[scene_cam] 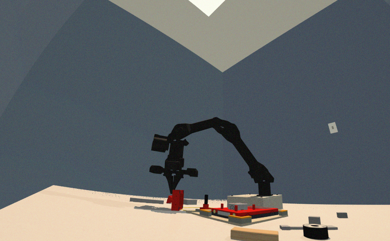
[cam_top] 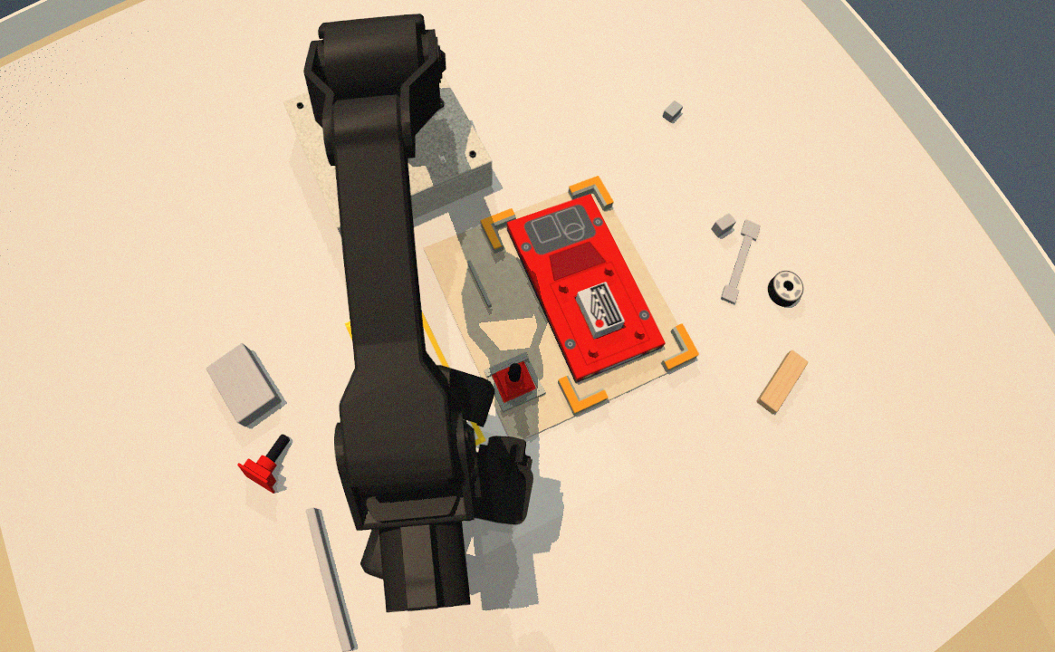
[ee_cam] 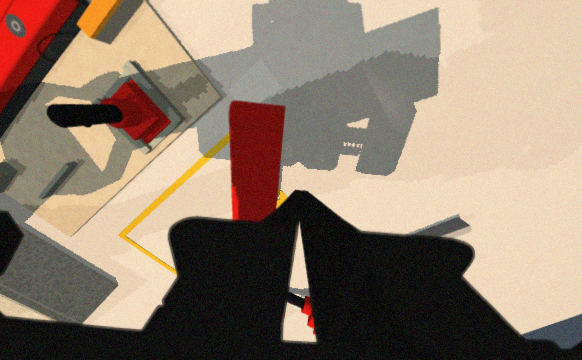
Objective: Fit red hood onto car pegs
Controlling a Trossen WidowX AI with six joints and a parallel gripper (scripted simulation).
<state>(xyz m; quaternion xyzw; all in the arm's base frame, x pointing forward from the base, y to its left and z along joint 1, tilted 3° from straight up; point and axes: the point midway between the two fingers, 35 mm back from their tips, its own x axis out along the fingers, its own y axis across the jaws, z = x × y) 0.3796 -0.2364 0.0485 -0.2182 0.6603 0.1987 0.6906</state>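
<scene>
Now: the red hood 2 cm to the left of my gripper tip, 2 cm below it and 1 cm behind it. The rest, counted from my gripper tip: grey engine block: 25 cm to the left, 4 cm behind, 3 cm below; red-based black knob: 13 cm to the left, 4 cm behind, 2 cm below; grey bar: 15 cm to the right, 5 cm below.
</scene>
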